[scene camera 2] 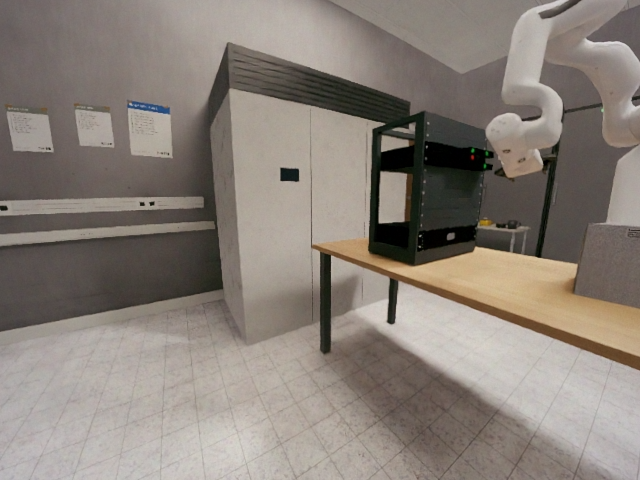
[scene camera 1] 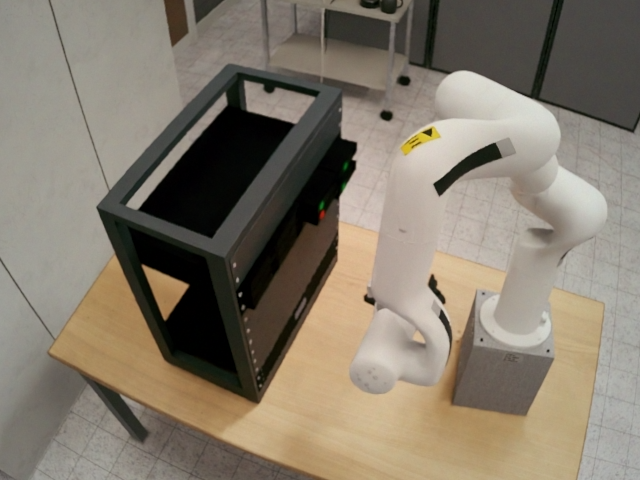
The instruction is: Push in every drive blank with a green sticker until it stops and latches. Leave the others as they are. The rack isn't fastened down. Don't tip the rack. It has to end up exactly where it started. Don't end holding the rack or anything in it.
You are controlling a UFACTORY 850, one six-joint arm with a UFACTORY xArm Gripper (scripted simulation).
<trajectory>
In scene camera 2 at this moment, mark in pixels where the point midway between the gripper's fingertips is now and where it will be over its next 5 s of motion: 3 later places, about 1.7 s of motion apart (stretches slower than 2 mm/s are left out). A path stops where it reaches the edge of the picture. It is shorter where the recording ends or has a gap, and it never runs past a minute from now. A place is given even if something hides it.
My gripper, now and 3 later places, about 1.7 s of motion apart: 528, 174; 517, 164; 514, 154; 516, 153
</trajectory>
